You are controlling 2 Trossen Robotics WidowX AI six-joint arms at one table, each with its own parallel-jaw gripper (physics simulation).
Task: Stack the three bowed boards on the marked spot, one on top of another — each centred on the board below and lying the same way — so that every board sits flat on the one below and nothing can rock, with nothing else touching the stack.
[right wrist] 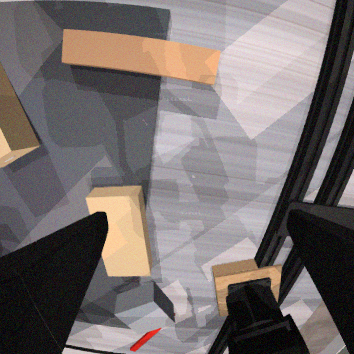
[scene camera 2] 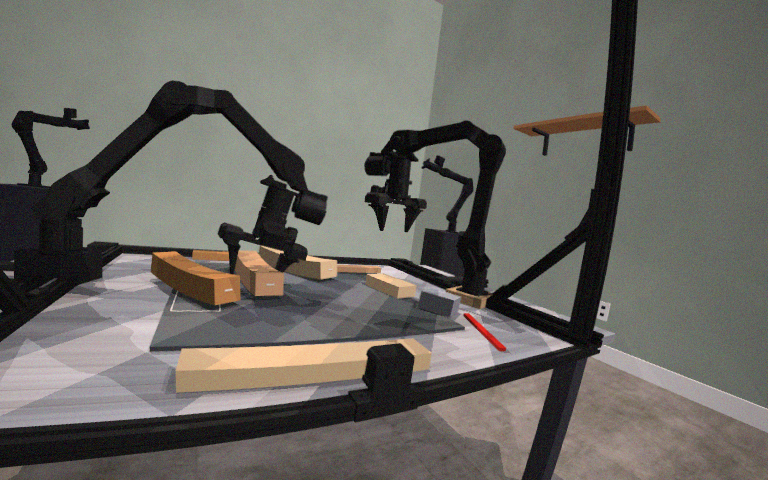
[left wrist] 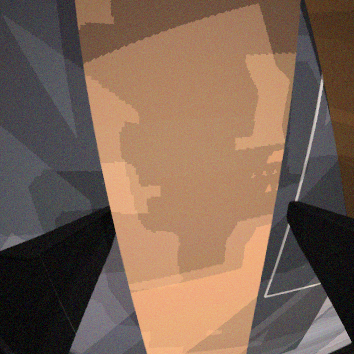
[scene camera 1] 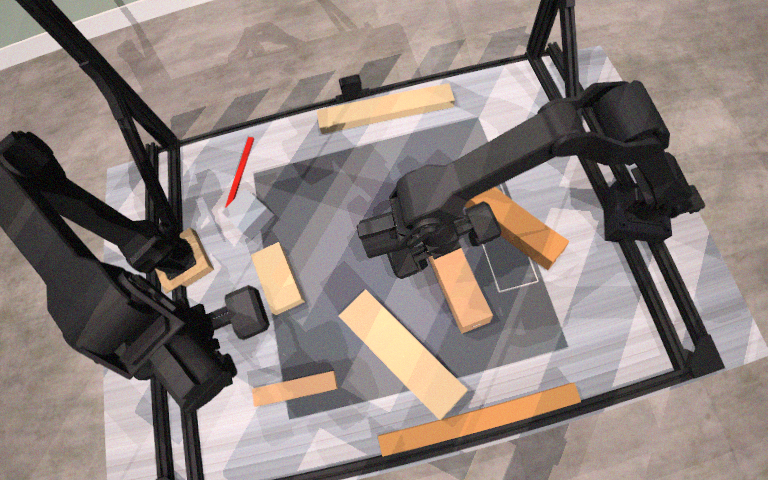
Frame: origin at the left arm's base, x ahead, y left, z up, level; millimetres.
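Where they show: left gripper, fingertip midpoint: [left wrist: 202, 212] [scene camera 1: 449, 253]; right gripper, fingertip midpoint: [right wrist: 198, 219] [scene camera 2: 394, 231] [scene camera 1: 223, 339]; left arm's base, link origin: [scene camera 2: 60, 249] [scene camera 1: 643, 207]; right arm's base, link origin: [right wrist: 248, 293] [scene camera 2: 472, 291] [scene camera 1: 177, 259].
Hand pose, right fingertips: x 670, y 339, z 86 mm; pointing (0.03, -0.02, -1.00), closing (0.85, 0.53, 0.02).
Note:
Things, the pixels of their top centre, and the offset from my right fingertips.
- darker orange bowed board, top centre: [scene camera 1: 507, 209] [scene camera 2: 192, 263] dx -419, dy -303, dz -86 mm
- light orange bowed board, top centre: [left wrist: 206, 316] [scene camera 1: 450, 259] [scene camera 2: 255, 260] dx -326, dy -196, dz -87 mm
- pale bowed board, top centre: [scene camera 1: 401, 352] [scene camera 2: 295, 252] dx -264, dy -28, dz -87 mm
- small pale block, top centre: [right wrist: 120, 240] [scene camera 1: 275, 276] [scene camera 2: 390, 279] dx -12, dy -131, dz -110 mm
- grey block, top centre: [right wrist: 143, 321] [scene camera 1: 243, 208] [scene camera 2: 441, 291] dx +81, dy -253, dz -99 mm
- red stick, top centre: [scene camera 2: 482, 328] [scene camera 1: 239, 171] [right wrist: 149, 334] dx +138, dy -356, dz -138 mm
- thin orange strip, top centre: [right wrist: 138, 53] [scene camera 1: 293, 389] [scene camera 2: 357, 266] dx -87, dy +58, dz -122 mm
- long pale beam, top centre: [scene camera 2: 316, 353] [scene camera 1: 385, 104] dx -155, dy -540, dz -120 mm
- long orange beam, top centre: [scene camera 1: 480, 420] dx -405, dy +60, dz -123 mm
The darker orange bowed board [scene camera 1: 526, 229] [scene camera 2: 198, 280] [left wrist: 342, 50] lies askew, partly over the white outline of the marked spot [scene camera 1: 518, 286] [scene camera 2: 195, 310] [left wrist: 308, 145]. The light orange bowed board [scene camera 1: 461, 291] [scene camera 2: 260, 280] [left wrist: 200, 175] lies beside the outline. My left gripper [scene camera 2: 257, 266] [left wrist: 202, 212] is open and low over it, one finger along each long side, with gaps. In scene camera 1 the fingertips are hidden. The pale bowed board [scene camera 1: 403, 353] [scene camera 2: 320, 268] [right wrist: 17, 120] lies diagonally farther off. My right gripper [scene camera 2: 394, 228] [right wrist: 198, 219] is open and empty, high up.
A small pale block [scene camera 1: 277, 277] [right wrist: 122, 240], a grey block [scene camera 1: 249, 213] [scene camera 2: 438, 303], a red stick [scene camera 1: 239, 169] [scene camera 2: 484, 332] and a thin orange strip [scene camera 1: 294, 387] [right wrist: 135, 52] lie around. A long pale beam [scene camera 1: 385, 110] [scene camera 2: 271, 365] and a long orange beam [scene camera 1: 481, 418] lie near opposite edges.

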